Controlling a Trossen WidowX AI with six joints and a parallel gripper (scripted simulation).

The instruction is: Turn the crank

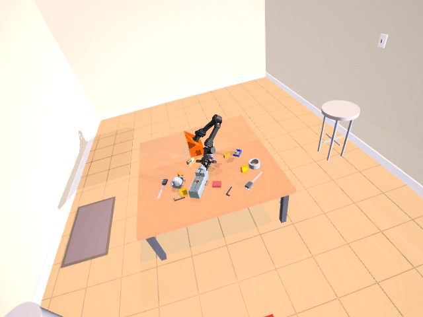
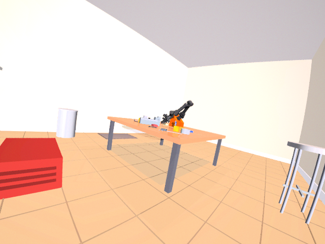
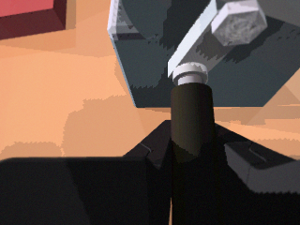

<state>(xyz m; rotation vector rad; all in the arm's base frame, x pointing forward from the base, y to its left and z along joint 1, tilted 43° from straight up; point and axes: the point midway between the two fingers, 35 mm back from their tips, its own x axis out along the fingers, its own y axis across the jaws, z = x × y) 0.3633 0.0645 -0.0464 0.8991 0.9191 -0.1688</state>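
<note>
Now: gripper tip 20 mm past the dark crank handle, 10 mm to the right of it and 30 mm below it. Also, from my gripper tip: red pointer: 150 mm ahead, 100 mm to the right, 50 mm above; then red block: 180 mm ahead, 60 mm to the left, 30 mm below.
</note>
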